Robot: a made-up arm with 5 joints. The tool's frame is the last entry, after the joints. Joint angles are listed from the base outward. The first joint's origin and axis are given. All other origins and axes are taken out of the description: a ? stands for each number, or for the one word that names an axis. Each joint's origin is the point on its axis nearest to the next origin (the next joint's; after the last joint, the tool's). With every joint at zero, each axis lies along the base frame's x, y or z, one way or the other. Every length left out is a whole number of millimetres.
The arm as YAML. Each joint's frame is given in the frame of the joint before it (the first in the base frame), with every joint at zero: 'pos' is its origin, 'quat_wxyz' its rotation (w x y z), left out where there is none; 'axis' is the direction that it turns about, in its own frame. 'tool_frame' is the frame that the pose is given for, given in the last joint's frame.
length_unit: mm
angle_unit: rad
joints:
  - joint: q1
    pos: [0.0, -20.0, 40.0]
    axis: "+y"
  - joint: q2
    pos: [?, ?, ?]
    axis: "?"
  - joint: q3
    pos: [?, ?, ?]
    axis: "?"
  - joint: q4
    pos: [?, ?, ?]
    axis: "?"
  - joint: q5
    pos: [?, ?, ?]
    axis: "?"
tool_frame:
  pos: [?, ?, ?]
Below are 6 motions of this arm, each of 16 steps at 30 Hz.
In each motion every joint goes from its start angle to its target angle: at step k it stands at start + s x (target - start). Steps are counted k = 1, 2, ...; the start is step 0. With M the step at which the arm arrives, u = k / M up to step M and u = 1 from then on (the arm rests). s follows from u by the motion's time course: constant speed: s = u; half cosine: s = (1 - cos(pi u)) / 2; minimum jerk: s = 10 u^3 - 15 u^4 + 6 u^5.
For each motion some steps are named. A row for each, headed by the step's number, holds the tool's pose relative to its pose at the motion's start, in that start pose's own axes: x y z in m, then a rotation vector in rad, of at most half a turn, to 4 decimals.
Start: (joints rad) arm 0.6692 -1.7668 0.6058 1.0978 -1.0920
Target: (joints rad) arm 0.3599 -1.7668 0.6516 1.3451 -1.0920
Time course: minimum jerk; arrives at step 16
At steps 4, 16:
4: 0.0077 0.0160 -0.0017 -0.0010 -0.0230 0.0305
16: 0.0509 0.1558 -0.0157 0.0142 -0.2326 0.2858

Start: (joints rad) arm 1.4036 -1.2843 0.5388 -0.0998 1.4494
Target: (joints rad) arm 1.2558 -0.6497 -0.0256 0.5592 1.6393
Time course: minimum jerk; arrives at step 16
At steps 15, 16:
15: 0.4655 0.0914 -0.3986 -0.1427 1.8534 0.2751
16: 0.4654 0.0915 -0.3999 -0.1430 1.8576 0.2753

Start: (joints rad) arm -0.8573 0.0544 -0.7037 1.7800 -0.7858
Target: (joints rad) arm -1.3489 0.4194 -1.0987 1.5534 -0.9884
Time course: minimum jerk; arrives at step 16
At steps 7, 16:
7: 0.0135 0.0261 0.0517 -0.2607 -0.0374 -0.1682
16: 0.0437 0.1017 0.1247 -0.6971 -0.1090 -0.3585

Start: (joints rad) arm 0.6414 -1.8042 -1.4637 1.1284 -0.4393
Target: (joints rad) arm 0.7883 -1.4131 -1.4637 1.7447 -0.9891
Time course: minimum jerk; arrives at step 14
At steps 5, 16:
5: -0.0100 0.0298 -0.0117 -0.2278 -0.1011 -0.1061
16: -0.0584 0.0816 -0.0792 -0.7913 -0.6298 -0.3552

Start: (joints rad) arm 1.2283 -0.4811 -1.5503 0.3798 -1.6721
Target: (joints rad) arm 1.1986 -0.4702 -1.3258 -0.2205 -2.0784
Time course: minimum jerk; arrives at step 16
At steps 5, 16:
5: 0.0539 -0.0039 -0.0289 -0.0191 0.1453 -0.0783
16: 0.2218 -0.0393 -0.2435 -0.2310 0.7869 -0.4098

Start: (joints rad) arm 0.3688 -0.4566 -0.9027 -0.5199 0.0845
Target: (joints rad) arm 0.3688 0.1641 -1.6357 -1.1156 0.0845
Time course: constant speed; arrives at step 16
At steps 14, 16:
14: 0.0281 0.3313 -0.1349 -0.6609 0.0560 0.0000
16: 0.0303 0.3578 -0.1757 -0.7553 0.0640 0.0000

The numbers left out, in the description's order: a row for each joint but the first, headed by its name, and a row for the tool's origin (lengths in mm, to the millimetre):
q2: xyz -337.0 0.0 -112.0, axis -x
q3: xyz 0.0 -280.0 14.0, axis +x
q4: xyz 0.0 -88.0 199.0, axis -x
q5: xyz 0.0 -13.0 290.0, axis +z
tool: xyz 101.0 115.0 0.0

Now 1 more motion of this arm.
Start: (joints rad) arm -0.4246 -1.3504 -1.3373 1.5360 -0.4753
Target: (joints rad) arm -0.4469 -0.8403 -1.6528 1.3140 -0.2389
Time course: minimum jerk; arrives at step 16
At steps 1, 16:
1: -0.0001 0.0002 0.0000 -0.0012 -0.0006 0.0005
16: -0.0620 0.0992 -0.0383 -0.5685 -0.2060 0.2073

